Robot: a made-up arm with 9 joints. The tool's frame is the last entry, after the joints. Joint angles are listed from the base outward. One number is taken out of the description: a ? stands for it. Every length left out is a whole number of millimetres.
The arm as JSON. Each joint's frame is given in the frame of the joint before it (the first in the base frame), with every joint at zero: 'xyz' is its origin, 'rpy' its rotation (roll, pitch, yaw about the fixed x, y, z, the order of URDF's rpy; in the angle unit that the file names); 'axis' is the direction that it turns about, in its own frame. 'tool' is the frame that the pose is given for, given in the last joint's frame.
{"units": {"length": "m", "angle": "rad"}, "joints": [
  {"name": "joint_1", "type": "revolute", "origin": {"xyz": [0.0, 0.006, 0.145], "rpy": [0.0, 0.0, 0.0]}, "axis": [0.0, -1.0, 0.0]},
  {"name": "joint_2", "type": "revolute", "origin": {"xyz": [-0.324, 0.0, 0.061], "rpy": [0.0, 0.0, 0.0]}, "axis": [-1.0, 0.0, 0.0]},
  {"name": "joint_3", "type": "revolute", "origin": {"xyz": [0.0, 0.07, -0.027], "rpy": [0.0, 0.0, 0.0]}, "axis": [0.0, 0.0, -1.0]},
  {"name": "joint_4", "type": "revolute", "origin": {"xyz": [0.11, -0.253, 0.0], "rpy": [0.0, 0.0, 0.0]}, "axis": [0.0, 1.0, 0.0]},
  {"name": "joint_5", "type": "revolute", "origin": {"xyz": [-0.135, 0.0, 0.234], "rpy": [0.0, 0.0, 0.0]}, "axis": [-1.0, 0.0, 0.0]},
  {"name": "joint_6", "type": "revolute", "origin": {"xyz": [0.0, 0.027, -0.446], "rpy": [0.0, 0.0, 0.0]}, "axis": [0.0, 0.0, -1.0]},
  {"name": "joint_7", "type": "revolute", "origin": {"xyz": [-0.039, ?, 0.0], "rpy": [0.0, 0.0, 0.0]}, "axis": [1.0, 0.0, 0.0]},
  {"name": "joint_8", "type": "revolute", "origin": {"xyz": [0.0, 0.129, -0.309], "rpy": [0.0, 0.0, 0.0]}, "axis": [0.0, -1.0, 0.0]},
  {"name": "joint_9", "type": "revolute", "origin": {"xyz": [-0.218, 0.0, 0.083], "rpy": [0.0, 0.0, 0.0]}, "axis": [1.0, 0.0, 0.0]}
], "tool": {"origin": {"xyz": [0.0, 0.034, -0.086], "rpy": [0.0, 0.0, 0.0]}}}
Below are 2 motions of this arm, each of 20 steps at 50 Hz.
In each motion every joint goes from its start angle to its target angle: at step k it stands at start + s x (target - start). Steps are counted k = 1, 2, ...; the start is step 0. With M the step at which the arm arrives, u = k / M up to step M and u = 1 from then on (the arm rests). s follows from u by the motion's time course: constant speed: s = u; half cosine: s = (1 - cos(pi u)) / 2; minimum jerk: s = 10 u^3 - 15 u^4 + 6 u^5.
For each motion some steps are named. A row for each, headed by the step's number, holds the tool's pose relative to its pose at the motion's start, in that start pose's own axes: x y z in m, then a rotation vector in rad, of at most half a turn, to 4 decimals.
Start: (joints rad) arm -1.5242 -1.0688 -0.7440 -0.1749 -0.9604 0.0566 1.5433 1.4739 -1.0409
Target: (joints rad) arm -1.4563 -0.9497 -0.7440 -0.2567 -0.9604 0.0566 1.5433 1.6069 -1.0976
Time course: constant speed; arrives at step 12
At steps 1, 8, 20:
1: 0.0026 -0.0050 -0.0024 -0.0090 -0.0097 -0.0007
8: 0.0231 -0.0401 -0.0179 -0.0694 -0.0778 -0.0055
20: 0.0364 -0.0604 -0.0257 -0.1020 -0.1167 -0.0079

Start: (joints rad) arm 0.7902 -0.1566 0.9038 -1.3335 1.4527 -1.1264 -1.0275 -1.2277 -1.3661
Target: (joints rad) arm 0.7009 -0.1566 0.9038 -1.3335 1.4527 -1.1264 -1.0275 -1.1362 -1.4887
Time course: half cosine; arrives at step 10
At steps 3, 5, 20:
3: 0.0141 0.0023 -0.0144 -0.0364 0.0042 -0.0309
5: 0.0341 0.0050 -0.0351 -0.0886 0.0113 -0.0747
20: 0.0677 0.0079 -0.0708 -0.1782 0.0259 -0.1485

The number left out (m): -0.084
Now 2 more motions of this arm.
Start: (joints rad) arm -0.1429 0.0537 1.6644 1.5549 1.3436 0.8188 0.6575 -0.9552 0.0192
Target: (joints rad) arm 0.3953 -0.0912 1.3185 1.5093 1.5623 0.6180 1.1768 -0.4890 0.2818
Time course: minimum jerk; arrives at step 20
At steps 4, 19, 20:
4: 0.0214 0.0080 0.0187 -0.0052 -0.0416 0.0523
19: 0.2725 0.2472 0.3499 0.0301 -0.5107 1.0096
20: 0.2726 0.2476 0.3503 0.0302 -0.5110 1.0108

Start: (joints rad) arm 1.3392 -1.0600 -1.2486 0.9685 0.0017 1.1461 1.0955 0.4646 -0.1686
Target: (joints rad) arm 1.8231 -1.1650 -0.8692 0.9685 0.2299 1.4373 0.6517 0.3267 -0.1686
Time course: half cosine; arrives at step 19
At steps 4, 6, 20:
4: 0.0160 -0.0347 -0.0330 -0.0333 -0.0503 0.0268
6: 0.0384 -0.0733 -0.0692 -0.0715 -0.1073 0.0531
20: 0.2546 -0.2809 -0.2492 -0.3042 -0.4393 0.1081

